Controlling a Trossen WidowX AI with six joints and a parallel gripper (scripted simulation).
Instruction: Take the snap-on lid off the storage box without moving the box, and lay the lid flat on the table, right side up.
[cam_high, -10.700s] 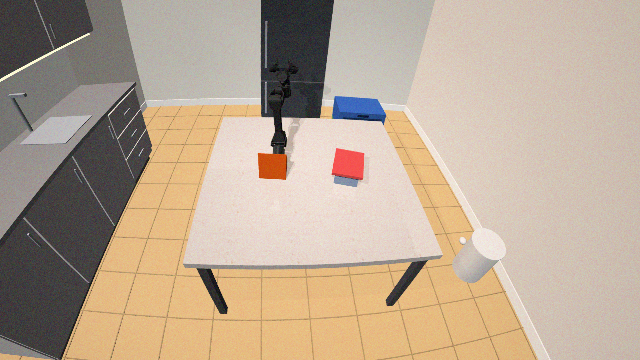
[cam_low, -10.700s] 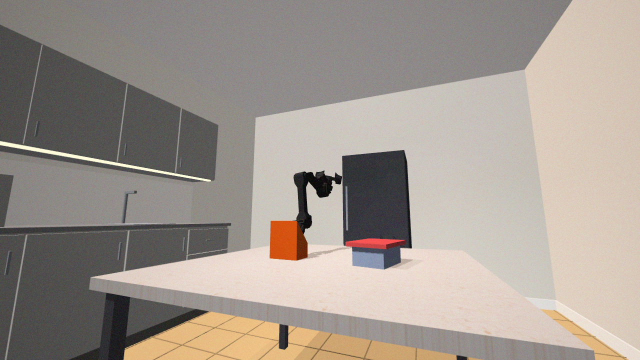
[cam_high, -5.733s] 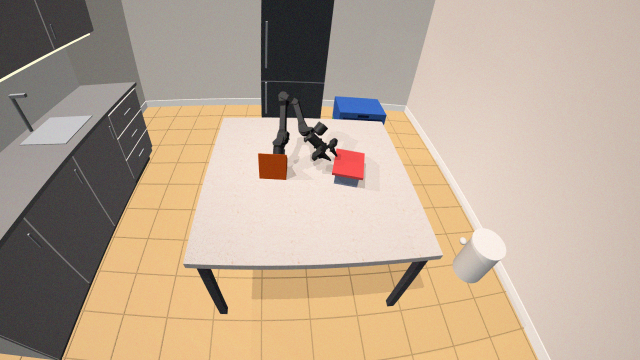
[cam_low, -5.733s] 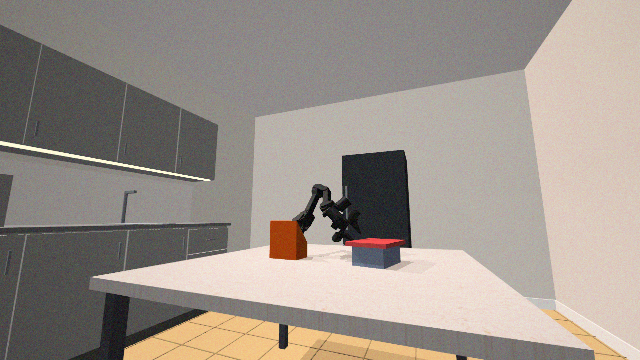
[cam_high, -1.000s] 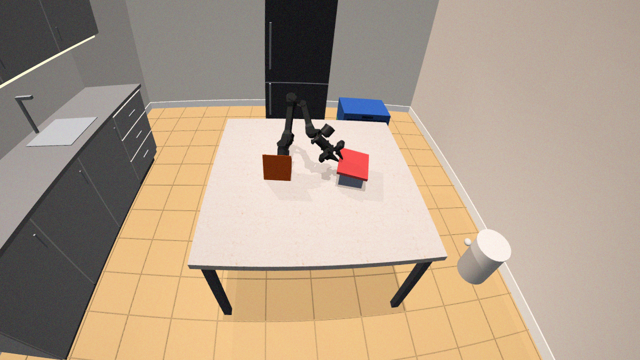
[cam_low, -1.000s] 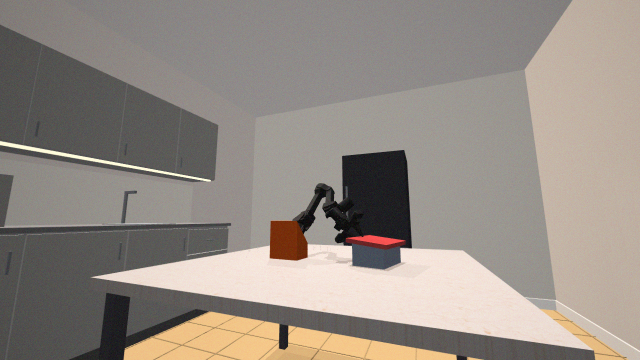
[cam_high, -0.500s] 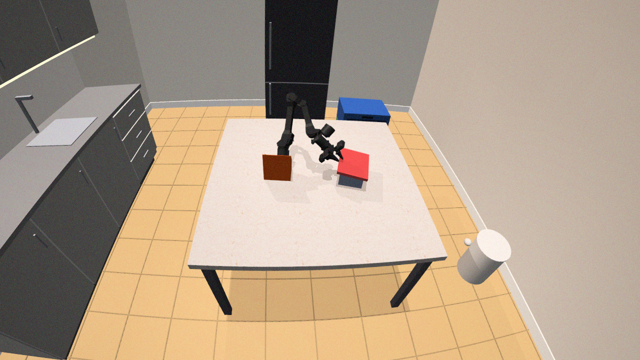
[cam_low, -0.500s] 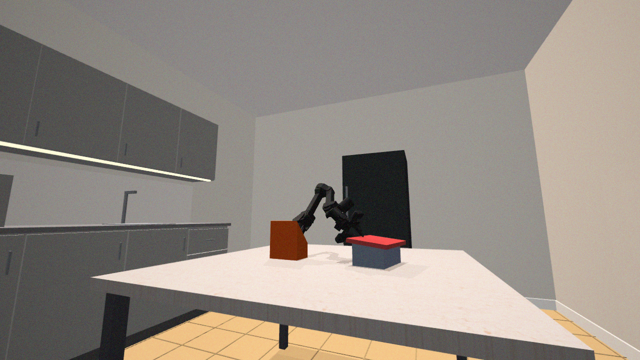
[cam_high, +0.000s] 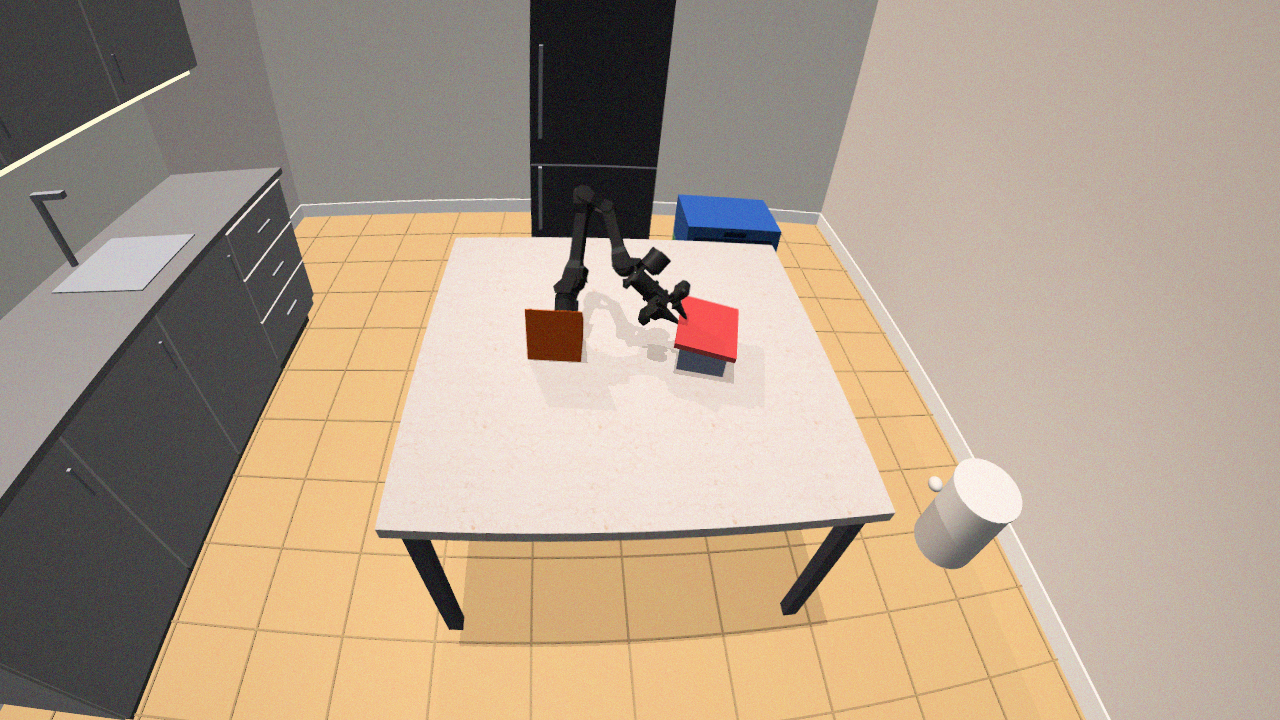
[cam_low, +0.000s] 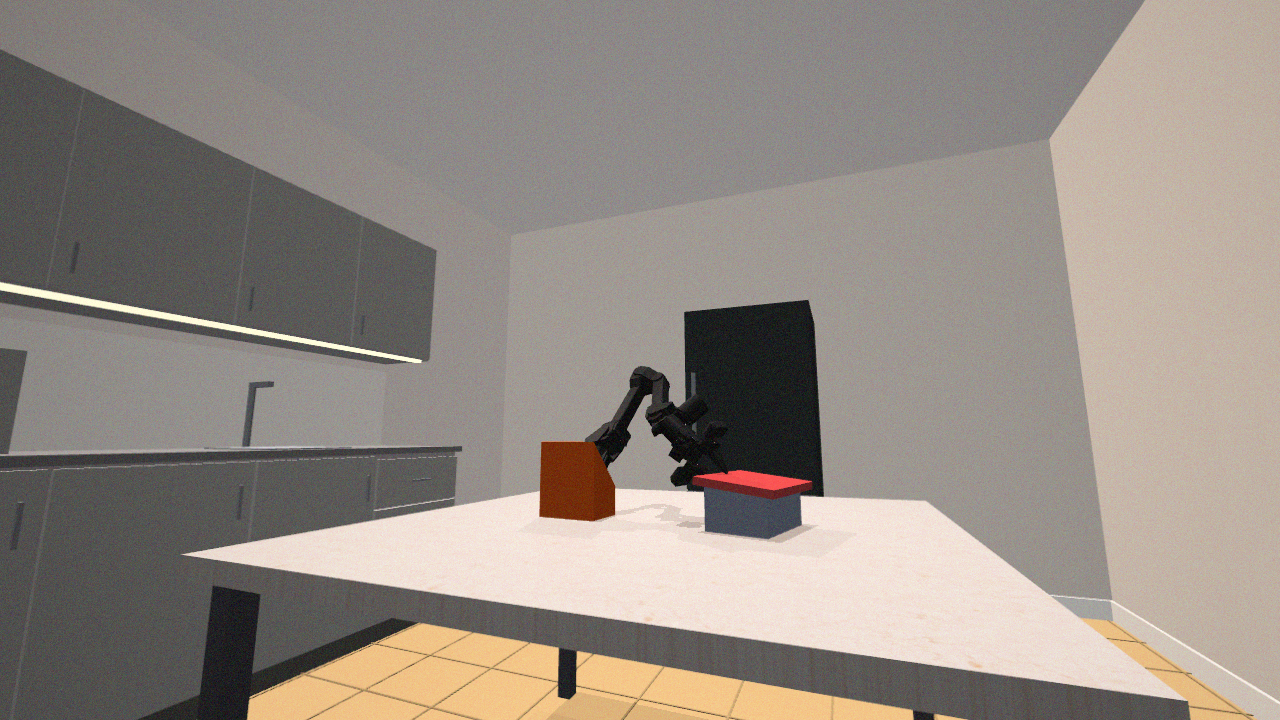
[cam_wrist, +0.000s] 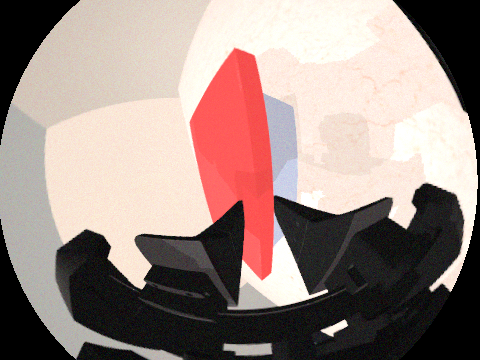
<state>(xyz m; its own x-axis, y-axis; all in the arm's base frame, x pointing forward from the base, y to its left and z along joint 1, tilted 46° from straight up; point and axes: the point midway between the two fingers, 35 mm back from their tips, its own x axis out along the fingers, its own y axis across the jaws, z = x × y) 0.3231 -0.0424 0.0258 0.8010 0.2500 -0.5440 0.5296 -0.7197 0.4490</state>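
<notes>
Now: gripper tip 7 cm short of the red lid and 2 cm to the left of it. The rest, counted from my gripper tip: grey-blue storage box (7 cm ahead, 6 cm below, 2 cm to the right).
</notes>
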